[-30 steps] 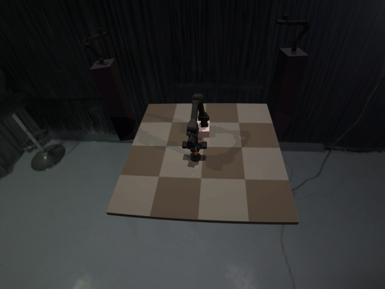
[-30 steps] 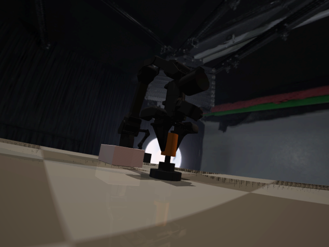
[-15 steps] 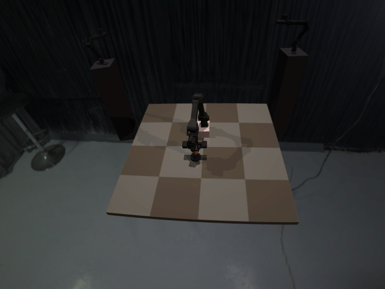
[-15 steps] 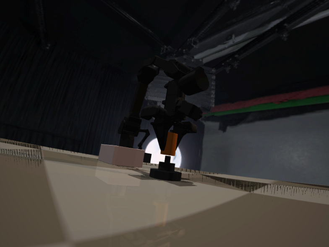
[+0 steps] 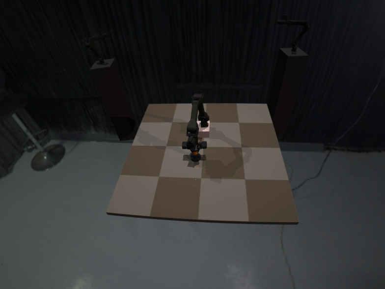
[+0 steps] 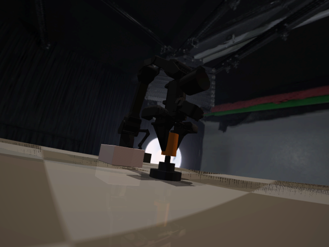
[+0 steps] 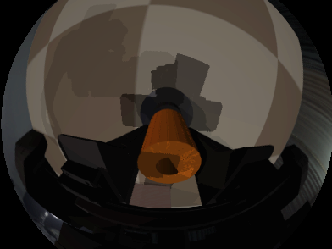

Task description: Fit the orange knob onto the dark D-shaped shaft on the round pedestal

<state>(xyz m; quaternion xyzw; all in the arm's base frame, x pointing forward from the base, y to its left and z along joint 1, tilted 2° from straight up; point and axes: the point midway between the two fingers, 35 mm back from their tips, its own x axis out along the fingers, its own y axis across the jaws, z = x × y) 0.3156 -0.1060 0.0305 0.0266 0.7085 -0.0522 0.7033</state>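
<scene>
My gripper tip is now 20 mm below the orange knob. The rest, counted from my gripper tip: dark pedestal: 40 mm below.
</scene>
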